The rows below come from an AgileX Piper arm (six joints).
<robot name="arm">
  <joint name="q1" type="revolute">
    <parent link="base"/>
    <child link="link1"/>
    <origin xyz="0 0 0.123"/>
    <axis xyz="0 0 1"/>
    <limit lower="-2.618" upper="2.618"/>
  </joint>
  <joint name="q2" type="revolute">
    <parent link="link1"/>
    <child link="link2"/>
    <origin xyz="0 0 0"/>
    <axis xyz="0 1 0"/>
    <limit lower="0" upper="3.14"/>
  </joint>
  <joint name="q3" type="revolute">
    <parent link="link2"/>
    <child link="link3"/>
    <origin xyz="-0.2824 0 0.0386"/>
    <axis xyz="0 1 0"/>
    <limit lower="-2.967" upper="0"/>
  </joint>
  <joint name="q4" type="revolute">
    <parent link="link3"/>
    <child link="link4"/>
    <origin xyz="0.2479 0 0.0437"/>
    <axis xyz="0.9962 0 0.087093"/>
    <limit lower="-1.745" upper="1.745"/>
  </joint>
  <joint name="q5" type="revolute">
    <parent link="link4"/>
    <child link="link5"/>
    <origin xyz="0 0 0"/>
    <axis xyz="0 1 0"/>
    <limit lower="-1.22" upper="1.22"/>
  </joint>
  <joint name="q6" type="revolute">
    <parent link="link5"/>
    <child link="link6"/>
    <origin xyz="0.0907 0 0.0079"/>
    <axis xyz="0.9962 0 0.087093"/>
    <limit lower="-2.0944" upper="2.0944"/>
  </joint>
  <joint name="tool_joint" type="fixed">
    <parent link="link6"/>
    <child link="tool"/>
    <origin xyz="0 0 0" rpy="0 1.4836 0"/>
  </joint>
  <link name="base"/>
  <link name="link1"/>
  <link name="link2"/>
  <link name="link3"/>
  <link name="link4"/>
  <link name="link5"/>
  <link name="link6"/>
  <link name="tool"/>
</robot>
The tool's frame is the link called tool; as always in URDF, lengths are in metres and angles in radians.
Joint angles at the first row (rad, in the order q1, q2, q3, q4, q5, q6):
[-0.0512 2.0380 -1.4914 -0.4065 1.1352 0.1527]
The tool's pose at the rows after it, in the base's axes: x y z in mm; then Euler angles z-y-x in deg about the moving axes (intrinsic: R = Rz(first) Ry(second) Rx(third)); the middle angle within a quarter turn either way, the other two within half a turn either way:
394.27 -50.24 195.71 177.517 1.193 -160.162
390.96 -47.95 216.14 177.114 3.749 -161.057
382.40 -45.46 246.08 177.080 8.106 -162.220
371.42 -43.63 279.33 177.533 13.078 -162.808
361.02 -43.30 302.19 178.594 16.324 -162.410
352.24 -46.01 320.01 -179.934 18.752 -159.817
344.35 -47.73 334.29 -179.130 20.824 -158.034
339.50 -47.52 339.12 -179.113 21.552 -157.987
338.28 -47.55 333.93 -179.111 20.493 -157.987
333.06 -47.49 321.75 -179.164 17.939 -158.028
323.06 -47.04 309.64 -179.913 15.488 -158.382
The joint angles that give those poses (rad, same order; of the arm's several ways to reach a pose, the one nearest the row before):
[-0.0489 2.0132 -1.5138 -0.3785 1.1631 0.1504]
[-0.0469 1.9667 -1.5245 -0.3597 1.1756 0.1475]
[-0.0459 1.8882 -1.5245 -0.3380 1.1756 0.1398]
[-0.0450 1.8039 -1.5308 -0.3255 1.1756 0.1272]
[-0.0450 1.7419 -1.5308 -0.3272 1.1756 0.1094]
[-0.0450 1.6953 -1.5308 -0.3665 1.1756 0.1004]
[-0.0450 1.6569 -1.5308 -0.3931 1.1756 0.0982]
[-0.0450 1.6365 -1.5231 -0.3931 1.1755 0.0982]
[-0.0450 1.6365 -1.5047 -0.3942 1.1756 0.0982]
[-0.0450 1.6298 -1.4531 -0.3966 1.1756 0.0992]
[-0.0450 1.6089 -1.3847 -0.3966 1.1756 0.1119]

